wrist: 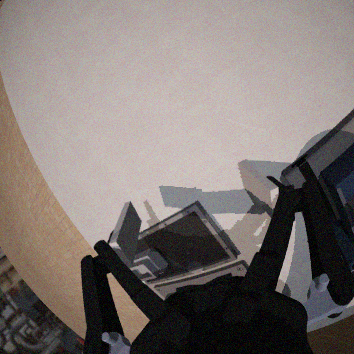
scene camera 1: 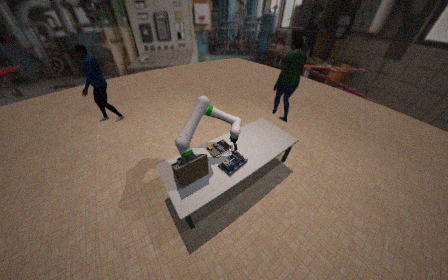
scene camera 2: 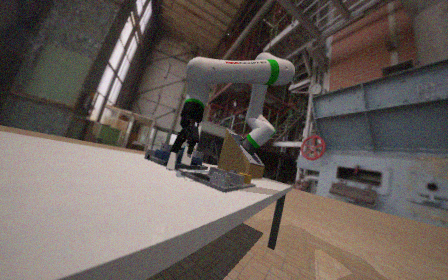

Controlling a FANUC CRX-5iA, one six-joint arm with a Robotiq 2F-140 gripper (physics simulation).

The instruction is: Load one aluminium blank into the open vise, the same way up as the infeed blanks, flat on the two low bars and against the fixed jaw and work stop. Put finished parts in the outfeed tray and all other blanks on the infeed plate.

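Where they show: gripper, fingertip midpoint: (wrist: 187, 193) (scene camera 1: 233, 145) (scene camera 2: 176, 167); arm's base at its link origin: (scene camera 1: 189, 159) (scene camera 2: 245, 147).
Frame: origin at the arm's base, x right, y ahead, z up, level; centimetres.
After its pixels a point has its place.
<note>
My gripper (scene camera 1: 234, 149) {x 3.0, y 61.4, z -18.5 cm} (scene camera 2: 179, 160) {x 3.0, y 61.4, z -18.5 cm} (wrist: 187, 193) {x 3.0, y 61.4, z -18.5 cm} is open, with its pale fingertips wide apart and nothing between them. It hangs low over the table beside the outfeed tray (wrist: 215, 231) {x 1.7, y 55.1, z -19.7 cm}, on the side toward the vise. A grey stepped part (wrist: 152, 261) {x -9.3, y 56.2, z -18.3 cm} lies in the tray's left corner, partly behind a finger. The infeed plate (wrist: 231, 270) {x -1.0, y 47.7, z -20.1 cm} adjoins the tray, mostly hidden by the gripper body. Grey blocks (scene camera 2: 226, 177) {x -14.6, y 56.9, z -17.3 cm} show on the plates in scene camera 2. The blue vise (scene camera 1: 233, 163) {x 25.1, y 38.3, z -15.0 cm} (wrist: 345, 162) {x 18.5, y 54.4, z -16.8 cm} stands to the right in the wrist view. I cannot tell whether it holds a blank.
A brown box-shaped cabinet (scene camera 1: 192, 171) {x 11.6, y -5.1, z -3.2 cm} (scene camera 2: 234, 160) {x 1.4, y 13.7, z -11.5 cm} stands near the arm's base on the white table (scene camera 1: 267, 135) {x 20.3, y 116.9, z -20.9 cm}. A small yellow block (scene camera 1: 210, 147) {x -13.1, y 36.5, z -16.5 cm} (scene camera 2: 245, 178) {x -15.5, y 38.4, z -18.1 cm} sits at the infeed plate. Two people, in blue (scene camera 1: 93, 74) and green (scene camera 1: 291, 70), are on the floor beyond the table.
</note>
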